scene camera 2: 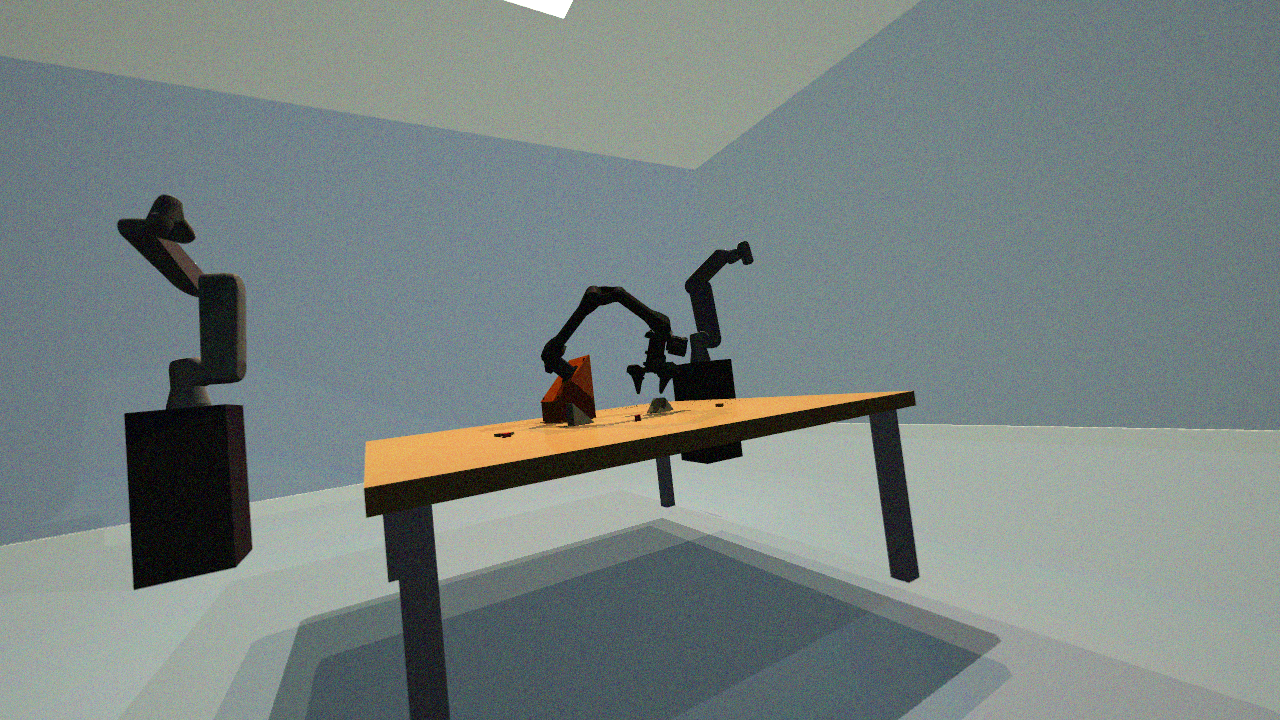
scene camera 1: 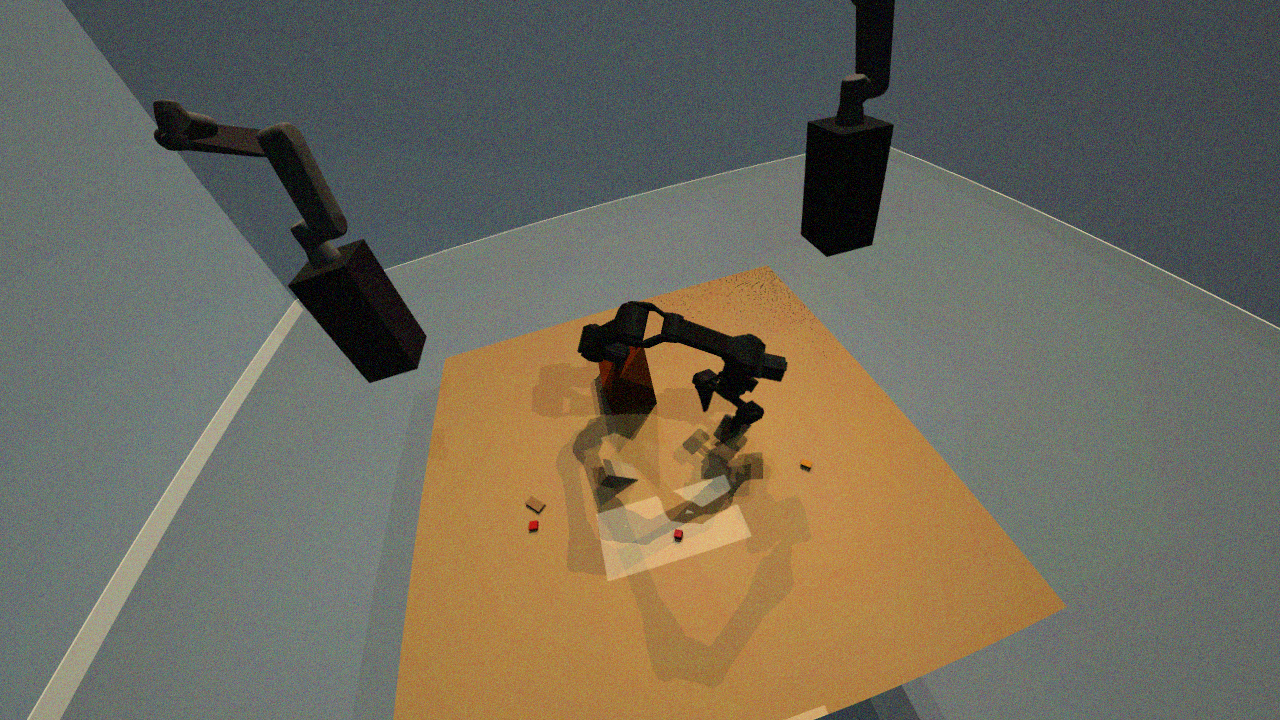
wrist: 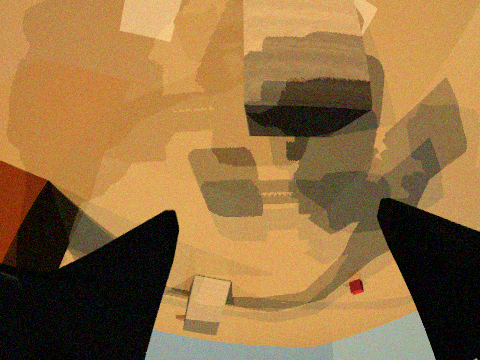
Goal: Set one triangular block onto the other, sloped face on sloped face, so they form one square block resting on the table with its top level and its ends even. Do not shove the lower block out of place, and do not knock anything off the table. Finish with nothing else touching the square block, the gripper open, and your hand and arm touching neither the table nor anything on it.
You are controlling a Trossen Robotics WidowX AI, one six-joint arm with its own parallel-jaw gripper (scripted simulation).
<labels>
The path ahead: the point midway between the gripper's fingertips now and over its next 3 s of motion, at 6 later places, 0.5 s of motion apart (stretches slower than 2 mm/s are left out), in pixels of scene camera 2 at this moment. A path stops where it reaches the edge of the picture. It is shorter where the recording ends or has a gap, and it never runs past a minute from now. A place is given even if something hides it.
My gripper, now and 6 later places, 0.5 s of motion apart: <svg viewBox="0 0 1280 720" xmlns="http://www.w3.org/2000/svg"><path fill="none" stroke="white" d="M649 393L656 376L663 388L660 407L660 408L658 405L657 385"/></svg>
</labels>
